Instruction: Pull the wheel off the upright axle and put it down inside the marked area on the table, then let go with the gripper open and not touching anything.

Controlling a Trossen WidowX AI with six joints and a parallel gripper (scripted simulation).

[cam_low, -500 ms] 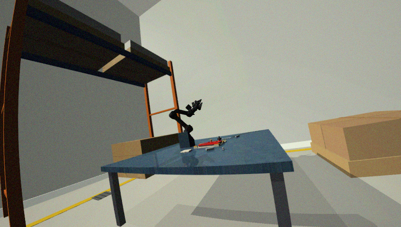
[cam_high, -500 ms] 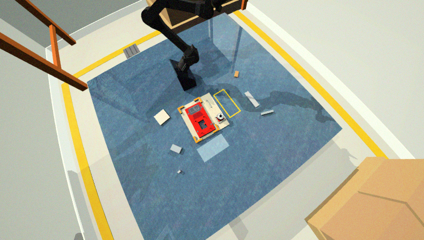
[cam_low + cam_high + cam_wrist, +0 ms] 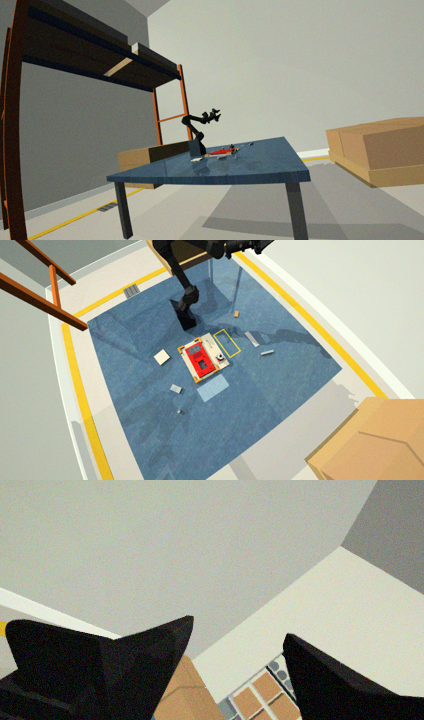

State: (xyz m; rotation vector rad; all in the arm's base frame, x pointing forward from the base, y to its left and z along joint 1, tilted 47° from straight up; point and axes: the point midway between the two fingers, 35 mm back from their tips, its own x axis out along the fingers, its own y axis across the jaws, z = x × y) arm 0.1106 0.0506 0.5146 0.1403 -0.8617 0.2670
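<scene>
The wheel is 410 mm below my gripper tip, 360 mm to the right of it and 220 mm ahead of it. From my gripper tip the other things lie so: small cube: 700 mm to the right, 440 mm below, 390 mm ahead; white tile: 680 mm to the right, 440 mm below, 50 mm ahead; dark upright axle: 410 mm below, 360 mm to the right, 220 mm ahead.
</scene>
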